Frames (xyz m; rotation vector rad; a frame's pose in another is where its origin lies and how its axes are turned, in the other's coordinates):
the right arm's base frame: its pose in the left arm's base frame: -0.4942 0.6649 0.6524 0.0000 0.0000 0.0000
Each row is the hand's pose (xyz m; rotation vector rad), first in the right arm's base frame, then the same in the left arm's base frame.
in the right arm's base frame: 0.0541 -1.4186 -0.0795 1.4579 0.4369 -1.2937
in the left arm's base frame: -0.4401 -0.7537 0.5729 1.4579 0.4369 -1.2937
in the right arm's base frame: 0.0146 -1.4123 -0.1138 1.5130 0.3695 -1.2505
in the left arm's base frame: -0.4796 -0.7474 0.5386 1.5130 0.3695 -1.2505
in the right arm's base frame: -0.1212 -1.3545 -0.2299 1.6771 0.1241 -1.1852
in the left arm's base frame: -0.6154 -0.6896 0.4225 1.6771 0.1241 -1.1852
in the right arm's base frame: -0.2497 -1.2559 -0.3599 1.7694 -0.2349 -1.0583
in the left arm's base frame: -0.7439 -0.5910 0.2925 1.7694 -0.2349 -1.0583
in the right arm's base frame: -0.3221 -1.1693 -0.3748 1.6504 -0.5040 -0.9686
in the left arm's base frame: -0.8163 -0.5044 0.2776 1.6504 -0.5040 -0.9686
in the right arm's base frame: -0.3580 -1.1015 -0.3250 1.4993 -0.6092 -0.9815
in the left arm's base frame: -0.8522 -0.4366 0.3274 1.4993 -0.6092 -0.9815
